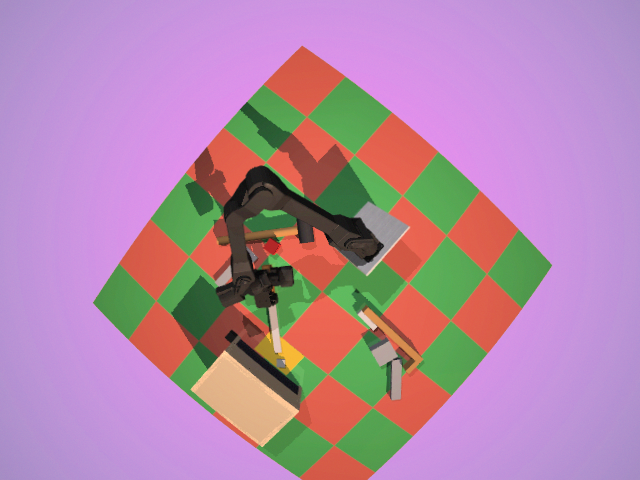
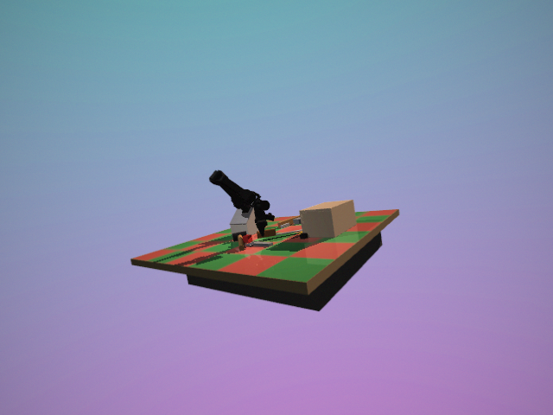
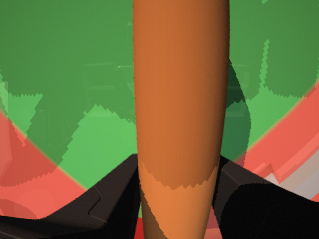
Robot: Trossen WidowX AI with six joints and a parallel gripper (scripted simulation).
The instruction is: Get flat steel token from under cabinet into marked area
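My gripper tip is now 100 mm to the left of the grey t-shaped tool, 50 mm short of it and 20 mm above it. Also, from my gripper tip: grey token (250 mm to the left, 210 mm ahead, 20 mm below); red cube (80 mm behind, 60 mm to the right); pale bar (350 mm to the left, 120 mm behind, 10 mm below).
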